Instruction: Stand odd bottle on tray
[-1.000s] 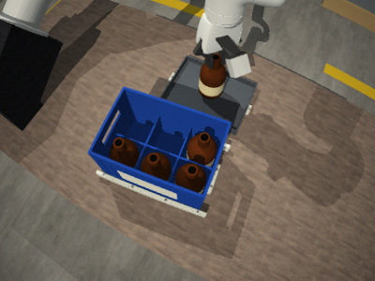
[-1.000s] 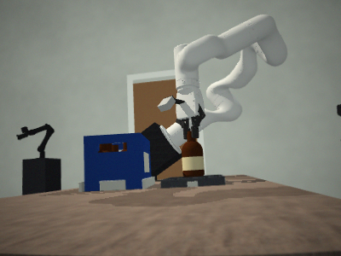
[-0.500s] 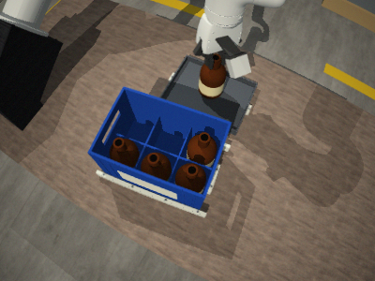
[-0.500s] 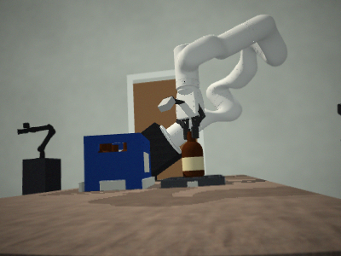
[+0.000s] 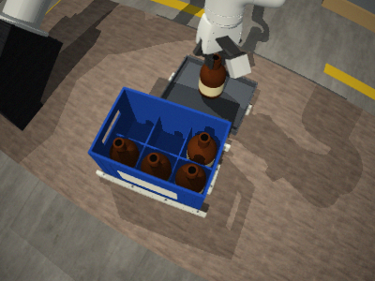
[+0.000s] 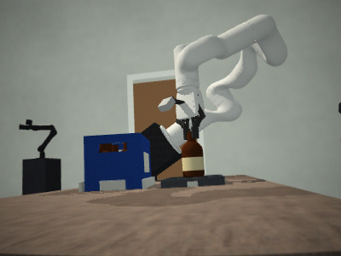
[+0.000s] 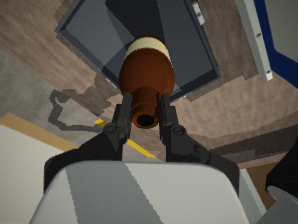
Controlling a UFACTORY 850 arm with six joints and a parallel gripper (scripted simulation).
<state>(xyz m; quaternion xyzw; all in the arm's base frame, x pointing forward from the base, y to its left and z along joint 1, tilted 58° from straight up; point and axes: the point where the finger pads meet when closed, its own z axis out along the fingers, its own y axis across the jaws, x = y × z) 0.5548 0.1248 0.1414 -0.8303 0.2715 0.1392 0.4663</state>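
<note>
Now: the dark grey tray 16 cm below my hand. Round my hand: blue crate 26 cm to the right, 9 cm below.
</note>
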